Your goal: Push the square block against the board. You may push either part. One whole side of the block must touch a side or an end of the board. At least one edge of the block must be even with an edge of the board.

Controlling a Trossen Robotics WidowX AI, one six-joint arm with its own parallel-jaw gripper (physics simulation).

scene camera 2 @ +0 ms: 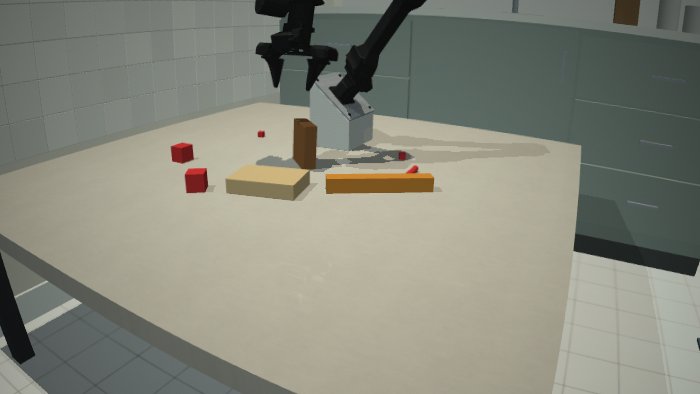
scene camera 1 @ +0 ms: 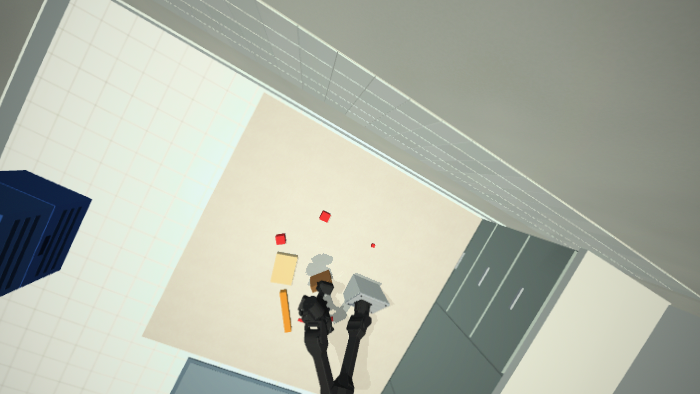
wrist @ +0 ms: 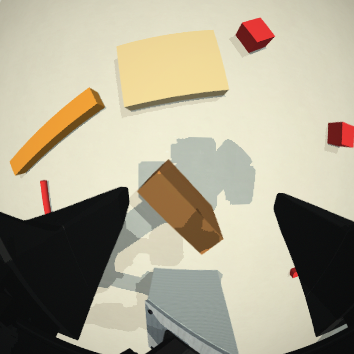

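Note:
A brown block with a squarish broad face stands upright on the table. A flat pale yellow board lies apart from it, nearer scene camera 2. A long orange bar lies apart from both, past one end of the pale board. My gripper is open and empty, above the brown block. In scene camera 1 the arm hides part of the brown block.
Two red cubes lie beyond the pale board's other end. Tiny red cubes and a red rod lie farther off. A grey sloped box stands behind the brown block.

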